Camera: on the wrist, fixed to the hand. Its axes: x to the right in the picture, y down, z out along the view.
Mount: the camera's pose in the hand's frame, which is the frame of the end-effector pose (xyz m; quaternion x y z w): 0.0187 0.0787 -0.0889 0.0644 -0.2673 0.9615 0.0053
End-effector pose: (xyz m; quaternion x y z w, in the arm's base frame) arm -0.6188 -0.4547 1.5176 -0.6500 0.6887 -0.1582 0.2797
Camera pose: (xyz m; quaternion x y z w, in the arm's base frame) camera -0.7348 -0.4778 1.5390 0.6344 0.5436 0.3975 0.3795
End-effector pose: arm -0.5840 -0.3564 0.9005 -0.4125 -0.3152 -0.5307 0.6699
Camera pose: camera -0.5045 -0.4361 0.8584 -0.4040 0.1817 0.7718 0.4561
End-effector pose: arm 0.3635 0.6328 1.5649 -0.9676 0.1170 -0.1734 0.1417
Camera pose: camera 0.3338 0.5335 1.6258 0.0701 0.8818 0.3864 0.2610
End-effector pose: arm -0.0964 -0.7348 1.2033 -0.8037 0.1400 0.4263 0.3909
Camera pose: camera -0.0780 -0.8508 1.1778 -0.2695 -0.6964 -0.5839 0.3186
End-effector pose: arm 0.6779 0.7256 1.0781 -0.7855 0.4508 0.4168 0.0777
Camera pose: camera 0.6737 0.6235 1.1415 -0.5457 -0.7637 -0.2578 0.2292
